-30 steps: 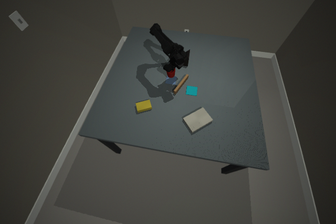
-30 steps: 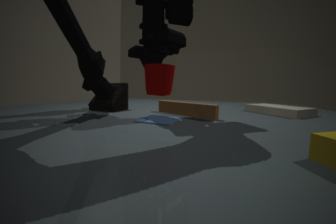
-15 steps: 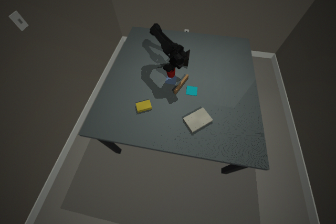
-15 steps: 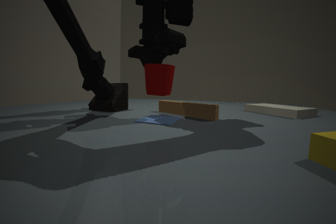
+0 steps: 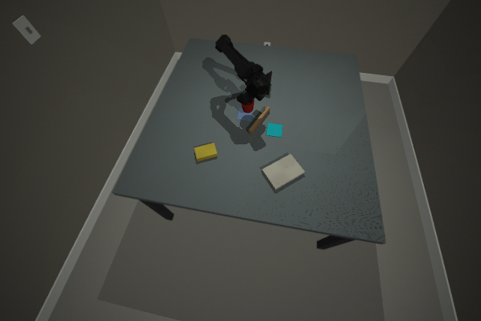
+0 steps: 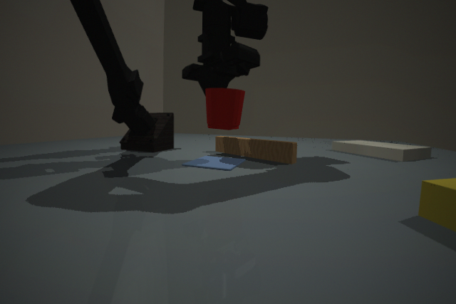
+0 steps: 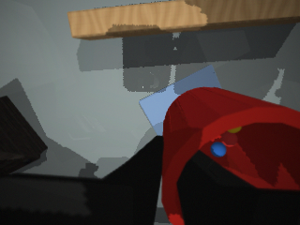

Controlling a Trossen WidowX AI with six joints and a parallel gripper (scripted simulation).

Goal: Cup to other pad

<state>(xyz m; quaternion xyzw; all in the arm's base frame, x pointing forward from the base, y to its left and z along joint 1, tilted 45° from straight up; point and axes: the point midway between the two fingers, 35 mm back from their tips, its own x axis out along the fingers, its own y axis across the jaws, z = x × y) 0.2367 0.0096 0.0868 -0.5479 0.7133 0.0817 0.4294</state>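
My gripper tip is 10 cm short of the cyan pad, 15 cm to the right of it and 11 cm above it. The rest, counted from my gripper tip: wooden bar: 6 cm ahead, 6 cm to the left, 9 cm below; then yellow block: 31 cm ahead, 21 cm to the right, 9 cm below; then red cup: 3 cm ahead, 2 cm to the right.
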